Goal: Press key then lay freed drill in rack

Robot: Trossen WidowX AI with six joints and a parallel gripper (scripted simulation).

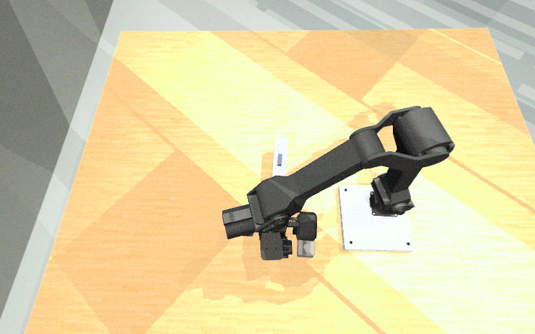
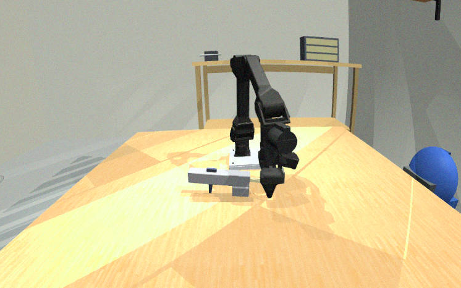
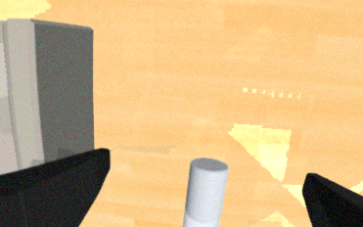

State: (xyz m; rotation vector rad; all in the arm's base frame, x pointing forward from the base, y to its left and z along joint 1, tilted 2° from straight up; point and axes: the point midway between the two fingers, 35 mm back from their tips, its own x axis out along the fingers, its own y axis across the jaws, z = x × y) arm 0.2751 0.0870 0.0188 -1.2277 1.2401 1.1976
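Now: gripper tip 4 cm to the left of the drill and 4 cm below it. Also, from my gripper tip: grey rack (8 cm behind, 2 cm to the left, 1 cm above); then dark key (17 cm to the right, 4 cm above); then grey housing (14 cm to the right, 4 cm above).
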